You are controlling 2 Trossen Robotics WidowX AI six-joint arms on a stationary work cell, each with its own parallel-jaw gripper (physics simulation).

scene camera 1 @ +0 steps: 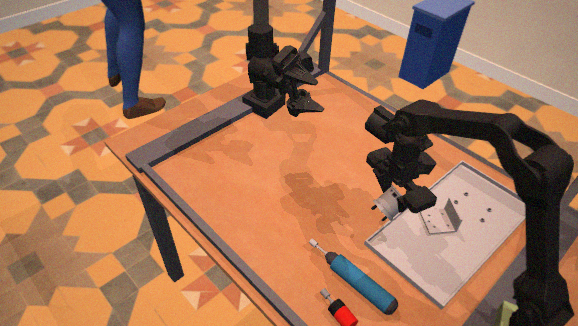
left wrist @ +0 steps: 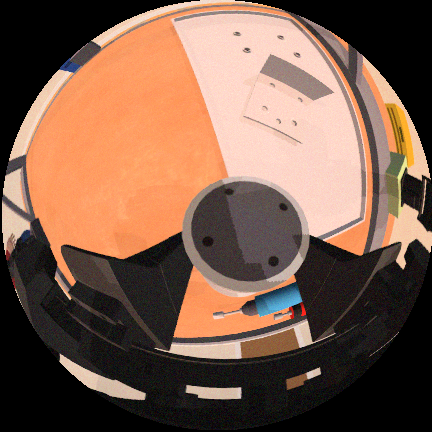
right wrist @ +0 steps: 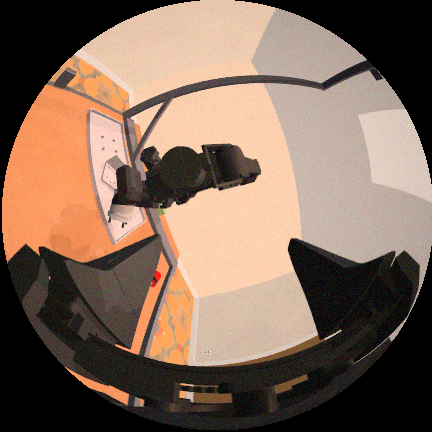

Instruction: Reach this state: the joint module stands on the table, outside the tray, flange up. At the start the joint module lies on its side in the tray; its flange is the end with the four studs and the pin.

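Where they show: left gripper, fingertip midpoint: (scene camera 1: pixel 393 203) (left wrist: pixel 242 232) (right wrist: pixel 119 202); right gripper, fingertip midpoint: (scene camera 1: pixel 320 97) (right wrist: pixel 228 243); left arm's base at its link origin: (left wrist: pixel 403 186); right arm's base at its link origin: (scene camera 1: pixel 264 95).
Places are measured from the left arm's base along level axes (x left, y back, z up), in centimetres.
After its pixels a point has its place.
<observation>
The light grey joint module (scene camera 1: pixel 386 204) @(x -14.3, y -33.5, z 4.6 cm) (left wrist: pixel 247 232) @(x -18.7, y -31.6, z 5.2 cm) (right wrist: pixel 121 213) @(x -16.2, y -35.8, z 3.9 cm) is in the air at the tray's left edge in scene camera 1. It is tilted, its studs pointing down and to the left. Its dark end with four holes faces the left wrist camera; the flange is hidden there. My left gripper (scene camera 1: pixel 401 197) @(x -17.4, y -32.4, z 2.5 cm) is shut on the module, one finger on each side. The white tray (scene camera 1: pixel 405 275) @(x -4.3, y -24.3, z -4.4 cm) (left wrist: pixel 320 160) @(x -14.6, y -20.2, z -5.3 cm) lies on the orange table (scene camera 1: pixel 225 200) @(x -5.3, y -72.6, z -5.7 cm). My right gripper (scene camera 1: pixel 320 95) @(x -20.2, y -54.2, z 24.1 cm) (right wrist: pixel 228 243) @(x -20.2, y -54.2, z 24.1 cm) is open and empty, far from the module at the table's back.
An angled bracket (scene camera 1: pixel 435 222) @(x -21.9, y -21.6, z -4.0 cm) (left wrist: pixel 280 100) @(x -23.3, y -21.2, z -4.0 cm) and several small nuts lie in the tray. A blue-handled tool (scene camera 1: pixel 362 282) @(x 3.3, y -32.3, z -1.8 cm) (left wrist: pixel 277 301) @(x -0.4, y -35.7, z -2.3 cm) and a red one (scene camera 1: pixel 342 312) @(x 11.2, y -33.7, z -2.3 cm) lie left of the tray's front. A green block (scene camera 1: pixel 505 314) @(x -2.0, y -4.4, z 0.0 cm) (left wrist: pixel 397 185) @(x -3.0, y -4.9, z -0.2 cm) is near the left arm's base.
</observation>
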